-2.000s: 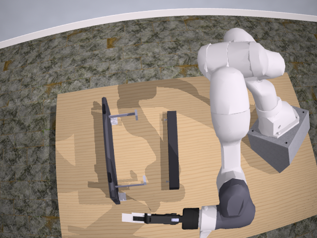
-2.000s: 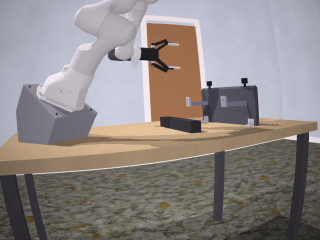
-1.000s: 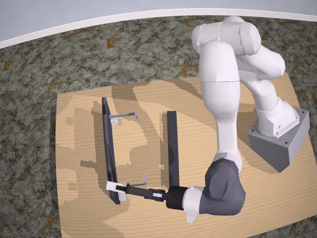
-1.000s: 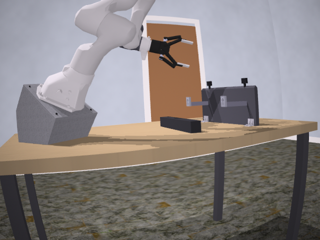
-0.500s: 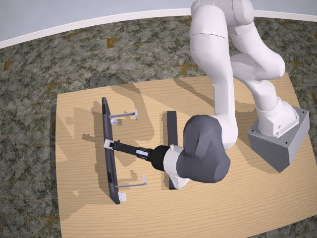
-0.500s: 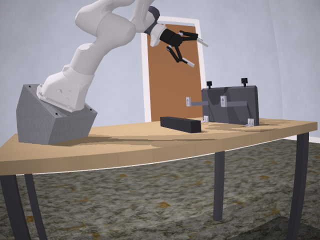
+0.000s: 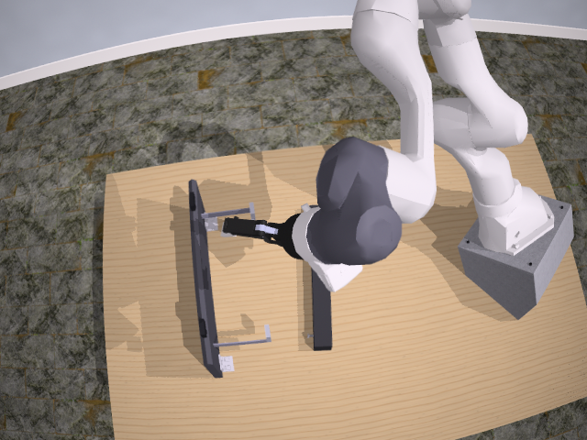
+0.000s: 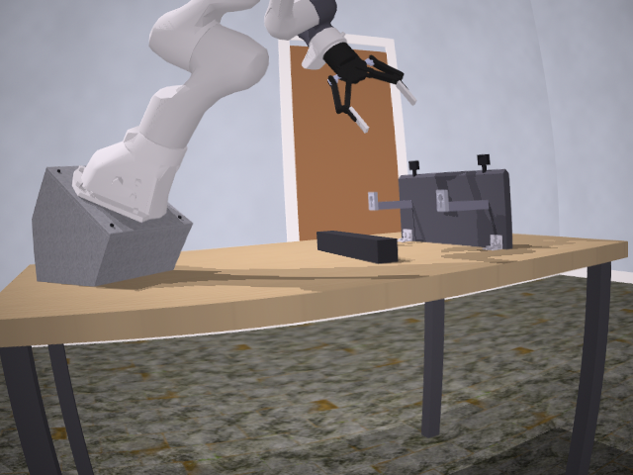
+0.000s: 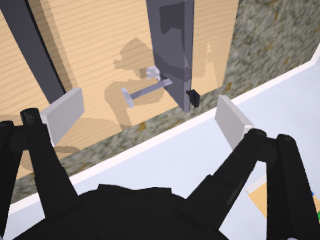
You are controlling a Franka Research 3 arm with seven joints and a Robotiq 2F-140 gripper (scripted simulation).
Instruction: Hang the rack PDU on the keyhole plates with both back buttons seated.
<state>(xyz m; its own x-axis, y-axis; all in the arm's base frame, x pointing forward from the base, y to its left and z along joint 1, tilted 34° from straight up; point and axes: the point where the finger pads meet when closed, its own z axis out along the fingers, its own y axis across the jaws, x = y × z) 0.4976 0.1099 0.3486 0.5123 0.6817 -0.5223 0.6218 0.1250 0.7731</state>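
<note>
My gripper is now 110 mm past the rack PDU, 10 mm to the left of it and 300 mm above it. Also, from my hand: dark upright panel 150 mm ahead, 40 mm to the right, 230 mm below.
</note>
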